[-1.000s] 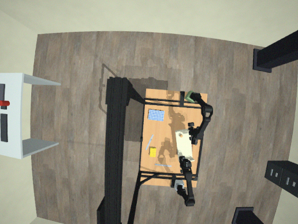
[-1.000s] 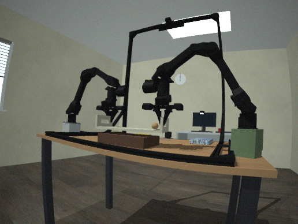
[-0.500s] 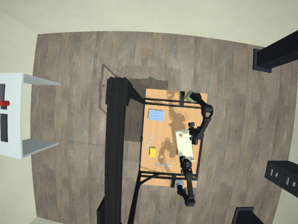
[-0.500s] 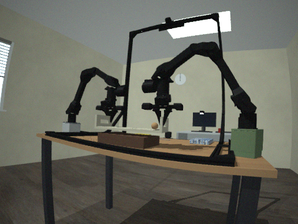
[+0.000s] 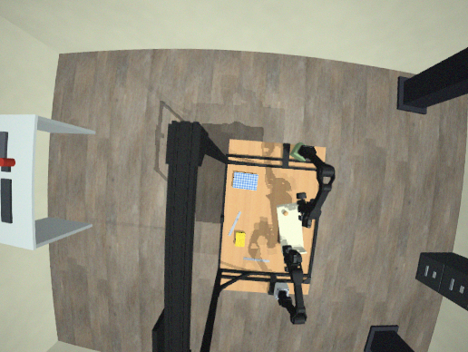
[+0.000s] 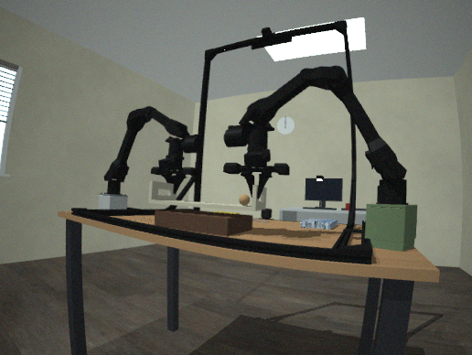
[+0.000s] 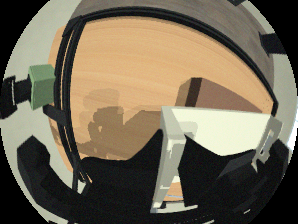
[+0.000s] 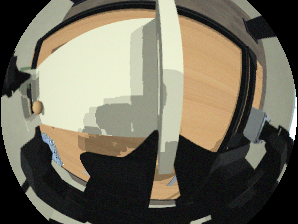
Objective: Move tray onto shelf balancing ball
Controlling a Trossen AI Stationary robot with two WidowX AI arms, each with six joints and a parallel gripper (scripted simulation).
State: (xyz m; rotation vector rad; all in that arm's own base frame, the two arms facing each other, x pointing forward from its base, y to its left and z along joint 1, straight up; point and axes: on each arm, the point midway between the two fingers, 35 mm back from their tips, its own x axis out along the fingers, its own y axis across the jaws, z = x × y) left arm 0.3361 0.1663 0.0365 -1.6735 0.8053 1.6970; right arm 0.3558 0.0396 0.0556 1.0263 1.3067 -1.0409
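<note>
Now: the orange ball 80 mm to the right of my left hand, 80 mm behind it and 40 mm below it. From my left hand the other things lie so: white tray 180 mm to the right, 40 mm below, 20 mm behind; then shelf 180 mm to the right, 100 mm below.
</note>
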